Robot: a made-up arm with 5 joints.
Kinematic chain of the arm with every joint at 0, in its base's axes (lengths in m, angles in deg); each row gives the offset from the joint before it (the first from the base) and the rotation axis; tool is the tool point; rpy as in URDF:
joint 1: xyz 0.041 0 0.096 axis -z
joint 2: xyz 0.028 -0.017 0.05 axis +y
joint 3: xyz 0.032 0 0.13 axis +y
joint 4: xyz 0.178 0 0.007 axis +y
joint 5: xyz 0.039 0.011 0 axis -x
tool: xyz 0 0 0 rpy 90 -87.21 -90
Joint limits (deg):
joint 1: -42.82..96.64
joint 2: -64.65..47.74
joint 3: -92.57..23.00
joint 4: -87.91..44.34
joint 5: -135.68..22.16
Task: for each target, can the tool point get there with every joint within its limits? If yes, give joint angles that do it. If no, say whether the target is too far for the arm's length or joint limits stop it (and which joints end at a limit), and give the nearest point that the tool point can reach.
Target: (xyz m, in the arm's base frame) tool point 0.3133 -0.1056 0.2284
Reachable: yes | joints 20.03 8.66 3.00 6.56 -34.96
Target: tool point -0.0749 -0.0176 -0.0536
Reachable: no: joint limits stop it (at a limit: joint 1, joint 2, joint 3, joint 4) | nearest point 0.0125 -0.1925 0.0087 | short by 0.205 m
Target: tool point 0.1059 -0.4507 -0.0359
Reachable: no: too far | nearest point 0.0860 -0.3127 0.0748 | short by 0.178 m
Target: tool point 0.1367 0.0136 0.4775
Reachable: yes | joints -11.62 -0.29 -68.43 -53.76 -92.25
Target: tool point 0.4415 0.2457 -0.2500
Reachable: no: too far | nearest point 0.2719 0.1417 0.0323 | short by 0.345 m
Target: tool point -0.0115 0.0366 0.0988
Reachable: no: joint limits stop it (at a limit: joint 1, joint 2, joint 3, joint 4) | nearest point 0.1878 0.1278 0.0087 | short by 0.237 m
